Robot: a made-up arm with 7 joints. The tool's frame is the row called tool. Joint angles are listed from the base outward.
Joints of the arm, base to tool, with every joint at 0 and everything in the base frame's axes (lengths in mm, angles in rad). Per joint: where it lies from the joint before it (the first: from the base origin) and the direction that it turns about. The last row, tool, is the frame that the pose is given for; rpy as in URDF.
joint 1: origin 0 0 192.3 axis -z
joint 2: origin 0 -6.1 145.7 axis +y
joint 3: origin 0 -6.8 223 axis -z
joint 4: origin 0 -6.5 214.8 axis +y
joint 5: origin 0 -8.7 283.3 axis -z
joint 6: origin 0 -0.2 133.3 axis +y
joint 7: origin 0 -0.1 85.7 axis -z
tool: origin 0 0 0 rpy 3.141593 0 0
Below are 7 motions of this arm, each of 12 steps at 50 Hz.
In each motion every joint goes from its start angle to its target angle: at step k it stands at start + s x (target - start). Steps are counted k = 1, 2, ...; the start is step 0. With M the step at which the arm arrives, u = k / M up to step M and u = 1 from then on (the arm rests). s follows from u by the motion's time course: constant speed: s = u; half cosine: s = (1 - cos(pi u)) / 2; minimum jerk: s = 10 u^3 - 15 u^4 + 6 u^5.
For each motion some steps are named. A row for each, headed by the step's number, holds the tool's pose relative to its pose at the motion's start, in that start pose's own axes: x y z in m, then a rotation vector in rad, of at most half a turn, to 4 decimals.
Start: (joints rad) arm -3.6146 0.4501 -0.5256 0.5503 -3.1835 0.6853 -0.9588
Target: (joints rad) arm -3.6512 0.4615 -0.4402 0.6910 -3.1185 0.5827 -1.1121
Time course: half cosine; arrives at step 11
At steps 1, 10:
1: -0.0009 -0.0014 0.0009 -0.0037 0.0039 -0.0010
10: -0.0369 -0.0659 0.0479 -0.1957 0.1701 -0.0457

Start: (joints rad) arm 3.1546 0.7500 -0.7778 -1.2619 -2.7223 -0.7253 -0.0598
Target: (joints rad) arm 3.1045 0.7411 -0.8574 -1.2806 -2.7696 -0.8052 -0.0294
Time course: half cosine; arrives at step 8
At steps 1, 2, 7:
1: -0.0010 -0.0010 -0.0001 -0.0001 0.0046 -0.0044
2: -0.0039 -0.0039 -0.0004 -0.0003 0.0176 -0.0168
7: -0.0271 -0.0242 -0.0019 0.0024 0.1150 -0.1102

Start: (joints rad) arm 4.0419 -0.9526 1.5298 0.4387 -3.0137 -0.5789 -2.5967
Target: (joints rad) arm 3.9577 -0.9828 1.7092 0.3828 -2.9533 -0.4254 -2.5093
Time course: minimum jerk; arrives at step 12
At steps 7, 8, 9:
7: 0.0266 0.0259 -0.0173 0.1286 0.0165 0.1266
8: 0.0319 0.0307 -0.0206 0.1541 0.0193 0.1553
9: 0.0359 0.0343 -0.0231 0.1736 0.0215 0.1782

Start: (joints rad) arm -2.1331 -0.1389 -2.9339 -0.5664 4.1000 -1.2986 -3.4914
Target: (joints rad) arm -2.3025 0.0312 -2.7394 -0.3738 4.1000 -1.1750 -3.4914
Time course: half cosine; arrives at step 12
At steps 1, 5, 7, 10, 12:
1: -0.0012 0.0005 0.0003 -0.0003 0.0020 0.0005
5: -0.0252 0.0131 0.0039 -0.0034 0.0400 0.0090
7: -0.0412 0.0252 0.0037 -0.0020 0.0642 0.0143
10: -0.0580 0.0425 0.0000 0.0030 0.0884 0.0198
12: -0.0613 0.0467 -0.0013 0.0046 0.0930 0.0209

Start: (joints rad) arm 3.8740 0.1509 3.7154 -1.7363 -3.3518 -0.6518 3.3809
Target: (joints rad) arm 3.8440 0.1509 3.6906 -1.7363 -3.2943 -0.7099 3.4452
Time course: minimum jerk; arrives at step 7
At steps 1, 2, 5, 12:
1: 0.0002 0.0007 0.0001 0.0016 -0.0016 0.0021
2: 0.0013 0.0043 0.0006 0.0101 -0.0099 0.0127
5: 0.0080 0.0252 0.0040 0.0587 -0.0610 0.0736
12: 0.0093 0.0295 0.0048 0.0684 -0.0718 0.0857

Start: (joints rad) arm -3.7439 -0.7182 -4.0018 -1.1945 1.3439 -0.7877 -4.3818
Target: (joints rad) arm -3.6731 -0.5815 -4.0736 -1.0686 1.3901 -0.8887 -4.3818
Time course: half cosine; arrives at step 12
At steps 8, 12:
8: 0.0091 0.0024 -0.0483 0.0788 -0.0406 -0.0212
12: 0.0128 0.0053 -0.0648 0.1074 -0.0547 -0.0299

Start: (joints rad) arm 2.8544 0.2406 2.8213 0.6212 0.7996 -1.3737 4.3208
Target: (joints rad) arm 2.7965 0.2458 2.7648 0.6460 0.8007 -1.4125 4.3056
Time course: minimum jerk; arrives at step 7
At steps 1, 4, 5, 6, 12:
1: 0.0003 -0.0001 -0.0002 -0.0022 0.0012 -0.0019
4: 0.0072 -0.0040 -0.0066 -0.0612 0.0331 -0.0524
5: 0.0097 -0.0055 -0.0091 -0.0832 0.0447 -0.0706
6: 0.0111 -0.0064 -0.0104 -0.0952 0.0509 -0.0805
12: 0.0113 -0.0066 -0.0107 -0.0975 0.0521 -0.0824

